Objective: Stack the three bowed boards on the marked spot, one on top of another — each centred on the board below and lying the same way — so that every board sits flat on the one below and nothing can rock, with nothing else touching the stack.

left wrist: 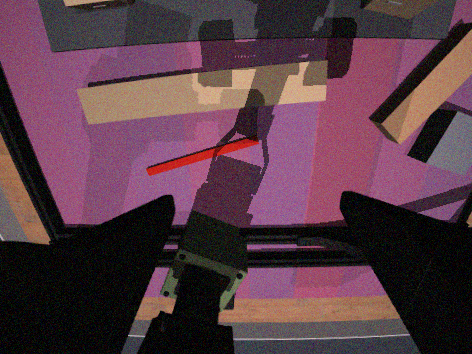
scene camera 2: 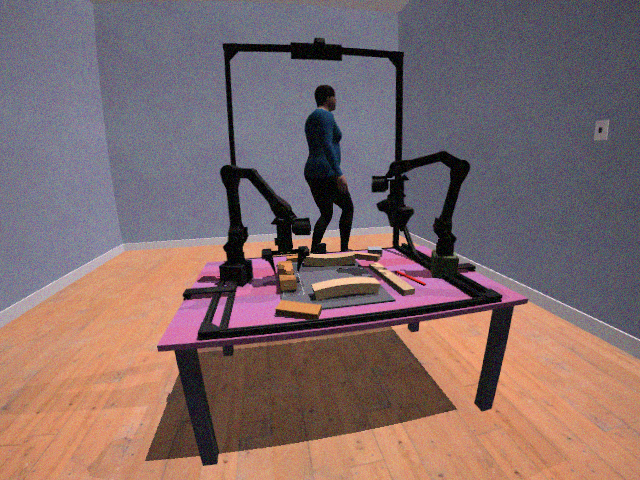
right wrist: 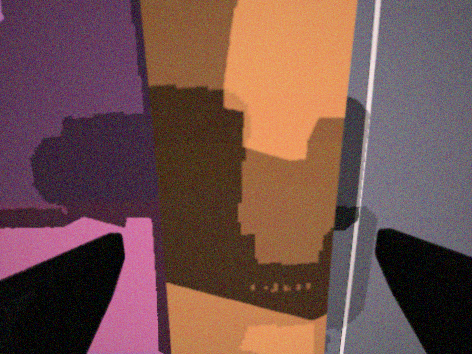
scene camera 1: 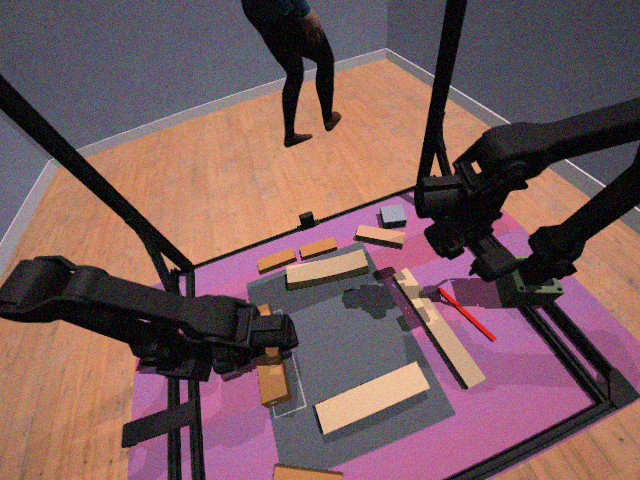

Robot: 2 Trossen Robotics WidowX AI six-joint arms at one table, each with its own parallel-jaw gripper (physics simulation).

Note:
My left gripper (scene camera 1: pixel 456 256) is open and holds nothing. Also in view: a long pale strip (scene camera 1: pixel 467 371). My right gripper (scene camera 1: pixel 267 354) is open, holding nothing. Also in view: an orange-brown board (scene camera 1: pixel 274 385). A red stick (left wrist: pixel 253 140) and a grey cube (left wrist: pixel 436 145) rest on the table. Further things: a dark grey mat (scene camera 2: pixel 306 277).
The orange-brown board shows as well in the right wrist view (right wrist: pixel 248 111). The long pale strip also shows in the left wrist view (left wrist: pixel 300 82). My left gripper also shows in the left wrist view (left wrist: pixel 257 201) and in scene camera 2 (scene camera 2: pixel 396 229). The right wrist view misses the red stick: it is out of frame. The right wrist view does not show the grey cube: it is out of frame.

